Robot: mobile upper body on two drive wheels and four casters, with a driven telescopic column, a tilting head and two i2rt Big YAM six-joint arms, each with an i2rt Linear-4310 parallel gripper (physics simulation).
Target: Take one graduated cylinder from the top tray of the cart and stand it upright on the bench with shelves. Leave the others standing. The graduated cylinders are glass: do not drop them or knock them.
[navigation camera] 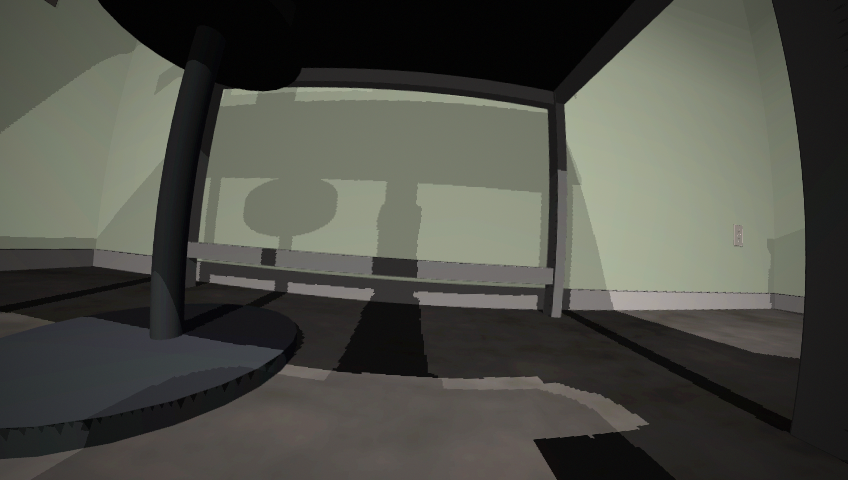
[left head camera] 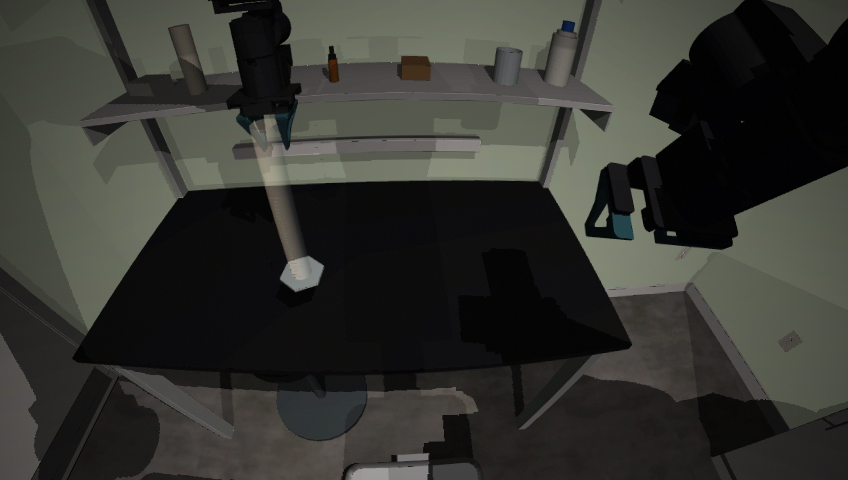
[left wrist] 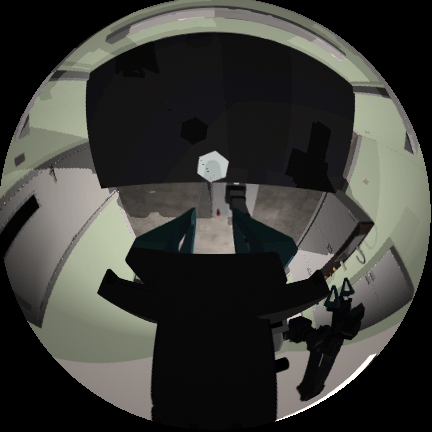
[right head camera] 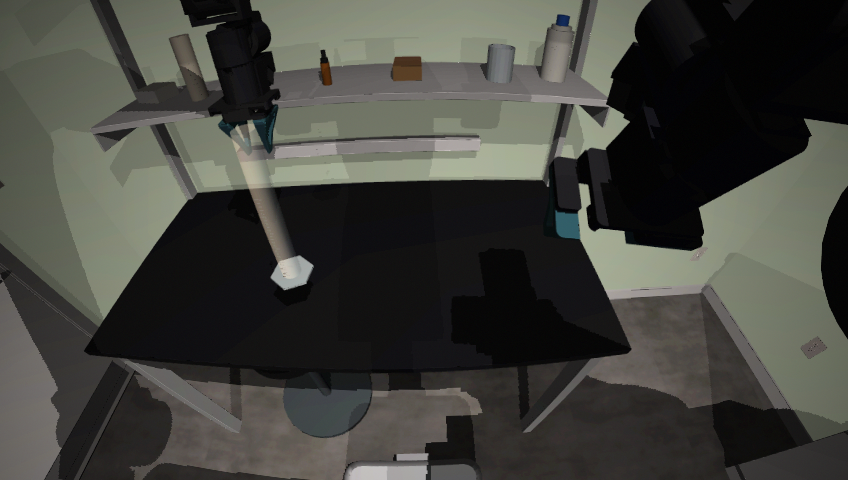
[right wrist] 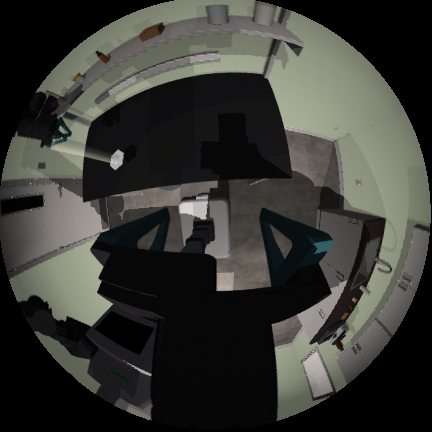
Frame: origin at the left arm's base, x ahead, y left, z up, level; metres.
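Seen in the pictures: left gripper, fingertip midpoint: (left head camera: 276, 149) (left wrist: 213, 212) (right head camera: 260, 153) (right wrist: 68, 136); right gripper, fingertip midpoint: (left head camera: 622, 234) (left wrist: 339, 280) (right head camera: 587, 233) (right wrist: 214, 212); right arm's base at its link origin: (left wrist: 302, 331).
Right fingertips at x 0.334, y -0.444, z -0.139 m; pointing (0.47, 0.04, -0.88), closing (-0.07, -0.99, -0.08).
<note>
Offsets run from my right fingertips to a thing's top centre.
A tall clear graduated cylinder {0.227 m ahead, 0.450 m left, 0.025 m up} (left head camera: 282, 208) (right head camera: 266, 208) (right wrist: 90, 152) with a pale hexagonal base (left wrist: 213, 166) hangs nearly upright, base down, from my left gripper (left head camera: 275, 140) (right head camera: 258, 142) (left wrist: 213, 212). The left gripper is shut on its upper part. The base is above the black top of the bench with shelves (left head camera: 386, 237) (right head camera: 386, 237) (left wrist: 250, 70), over its left part; in the left wrist view a hexagonal shadow lies apart from the base. My right gripper (left head camera: 645, 234) (right wrist: 214, 212) is open, at the bench's right side. The cart's top tray does not show in the head views.
The shelf (left head camera: 368, 89) above the bench's back holds a tall beige cylinder {0.659 m ahead, 0.805 m left, 0.135 m up} (left head camera: 187, 59), an amber bottle {0.651 m ahead, 0.410 m left, 0.049 m up} (left head camera: 333, 68), a brown box {0.700 m ahead, 0.195 m left, 0.003 m down} (left head camera: 415, 68), a grey beaker {0.667 m ahead, 0.052 m right, 0.047 m up} (left head camera: 507, 66) and a blue-capped bottle {0.708 m ahead, 0.224 m right, 0.135 m up} (left head camera: 559, 59). A stool (left head camera: 321, 410) (navigation camera: 172, 208) stands beneath the bench at left.
</note>
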